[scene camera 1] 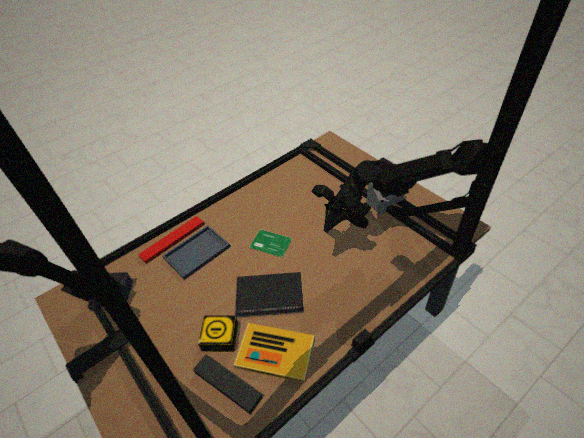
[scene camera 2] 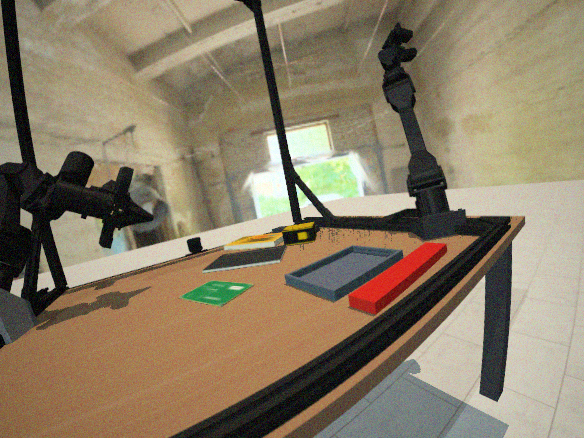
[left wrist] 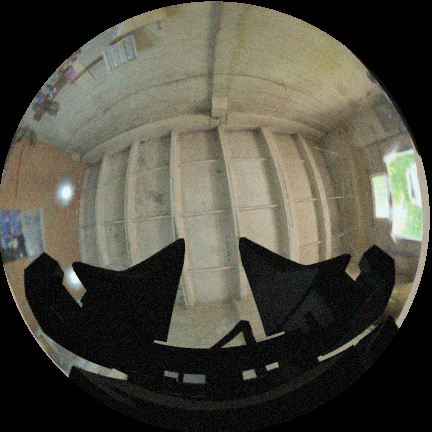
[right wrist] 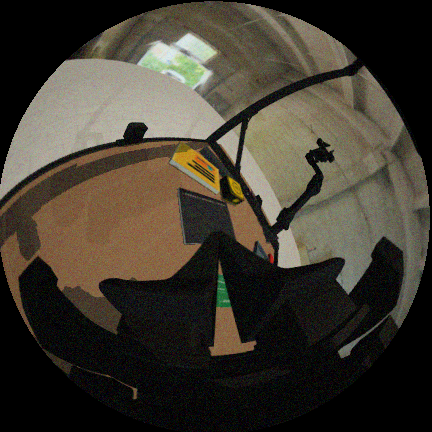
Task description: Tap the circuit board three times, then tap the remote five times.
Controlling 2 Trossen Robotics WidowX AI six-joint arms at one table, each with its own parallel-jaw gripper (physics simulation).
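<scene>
The green circuit board (scene camera 1: 270, 243) (scene camera 2: 216, 292) with pale marks lies flat on the table; part of it shows between my fingers in the right wrist view (right wrist: 222, 292). The remote, a dark grey bar (scene camera 1: 228, 384), lies at the near end of the table in scene camera 1. My right gripper (scene camera 1: 327, 229) (scene camera 2: 150, 218) (right wrist: 216, 236) is shut and empty. It hangs above the table, to the right of the circuit board in scene camera 1, not touching it. My left gripper (scene camera 2: 400, 41) (left wrist: 211, 242) is partly open and empty, raised high and pointing upward.
A black notebook (scene camera 1: 269, 293) (right wrist: 204, 220), a yellow tape measure (scene camera 1: 217, 331) and a yellow book (scene camera 1: 275, 351) lie between the circuit board and the remote. A blue-grey tray (scene camera 1: 197, 252) (scene camera 2: 345, 271) lies beside a red bar (scene camera 1: 171, 239) (scene camera 2: 398, 277). Black frame rails edge the table.
</scene>
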